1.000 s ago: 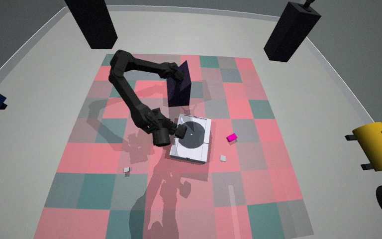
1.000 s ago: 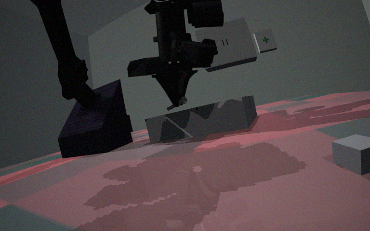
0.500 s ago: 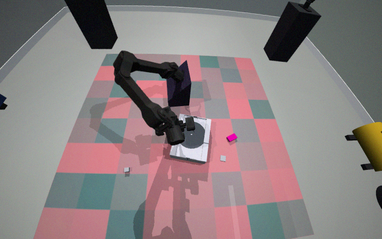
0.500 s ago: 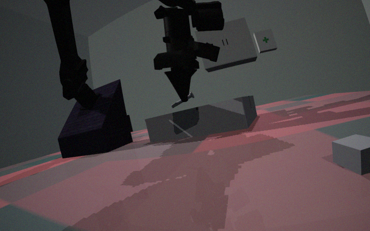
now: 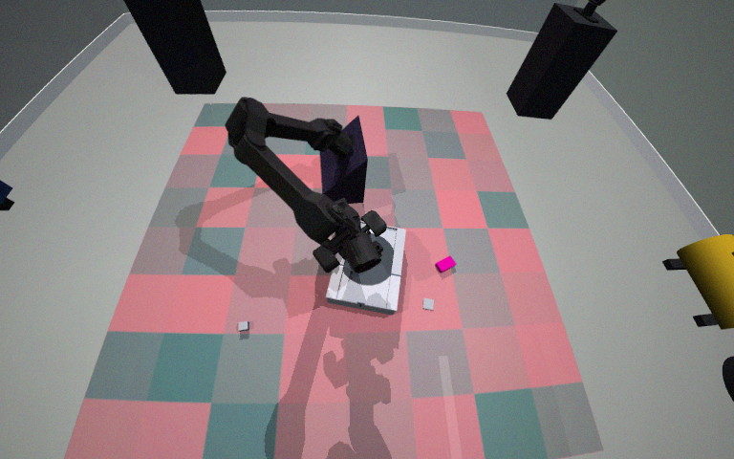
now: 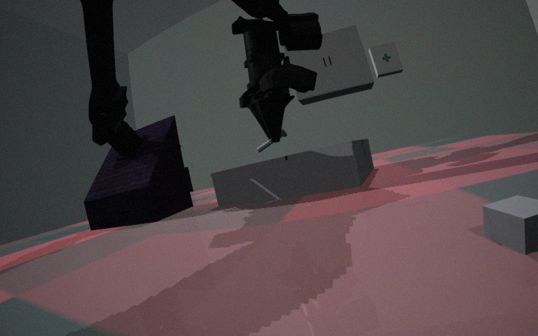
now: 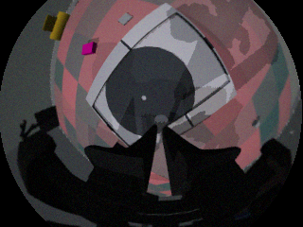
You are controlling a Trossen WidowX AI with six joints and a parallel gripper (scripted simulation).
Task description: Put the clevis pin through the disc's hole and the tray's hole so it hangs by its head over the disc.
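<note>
Now: the dark aluminium disc 1 cm ahead of my gripper tip, 4 cm to the left of it and 3 cm below it. From my gripper tip the other things lie so: steel clevis pin: 1 cm behind; grey cube: 19 cm ahead, 28 cm to the right, 8 cm below; steel tray: 2 cm ahead, 5 cm to the left, 4 cm below.
</note>
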